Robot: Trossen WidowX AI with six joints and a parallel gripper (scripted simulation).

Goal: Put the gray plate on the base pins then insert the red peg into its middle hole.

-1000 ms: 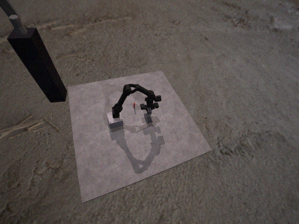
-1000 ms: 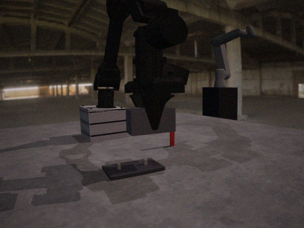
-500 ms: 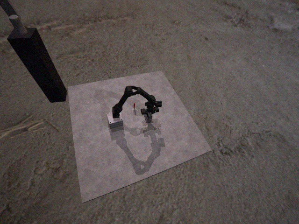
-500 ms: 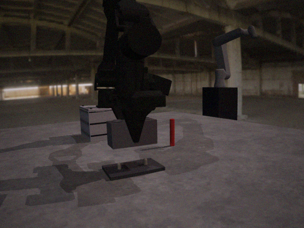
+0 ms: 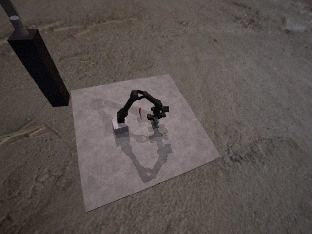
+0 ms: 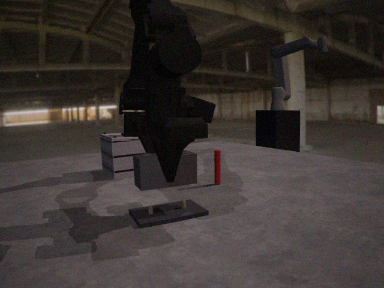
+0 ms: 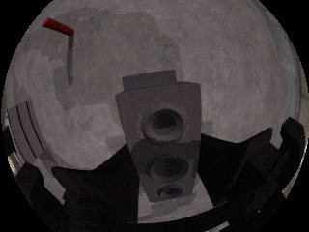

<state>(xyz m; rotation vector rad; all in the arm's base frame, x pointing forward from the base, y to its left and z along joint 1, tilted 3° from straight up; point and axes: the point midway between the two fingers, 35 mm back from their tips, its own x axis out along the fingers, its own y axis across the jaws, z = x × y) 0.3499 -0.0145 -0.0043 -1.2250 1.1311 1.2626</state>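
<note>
My gripper tip is now 6 cm above the dark base. From my gripper tip the other things lie so: gray plate 3 cm above; then red peg 13 cm behind, 17 cm to the left, 2 cm below.
</note>
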